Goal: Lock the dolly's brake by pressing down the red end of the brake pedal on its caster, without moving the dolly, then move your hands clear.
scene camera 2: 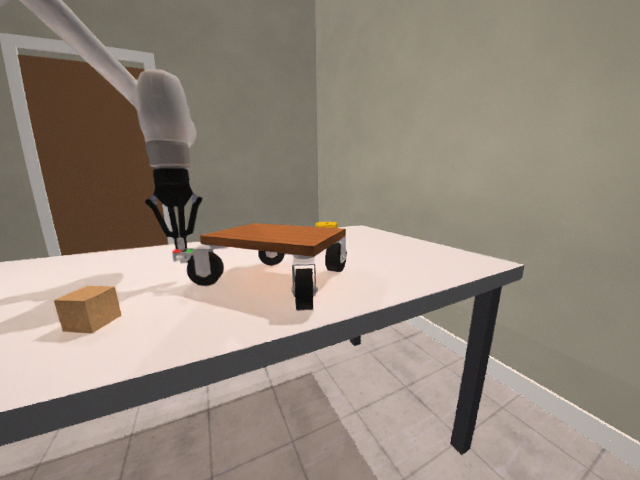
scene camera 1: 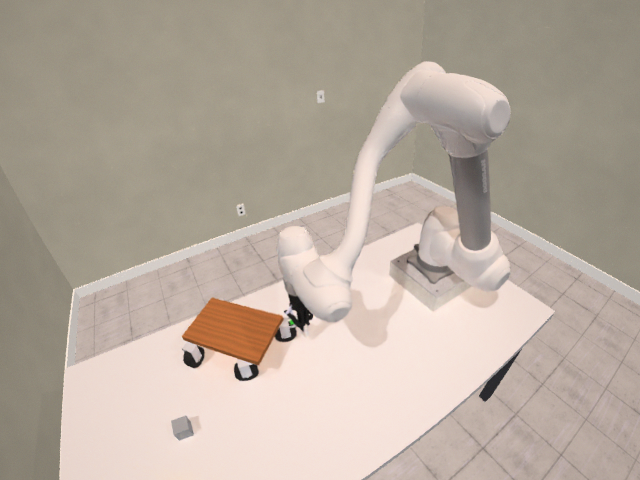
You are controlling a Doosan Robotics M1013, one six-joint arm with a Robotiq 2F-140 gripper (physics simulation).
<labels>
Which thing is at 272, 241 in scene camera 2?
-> A dolly.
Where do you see a dolly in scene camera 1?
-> At 245, 333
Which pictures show the brown block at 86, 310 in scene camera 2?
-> Scene camera 2 only.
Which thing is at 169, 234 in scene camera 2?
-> The gripper.
</labels>
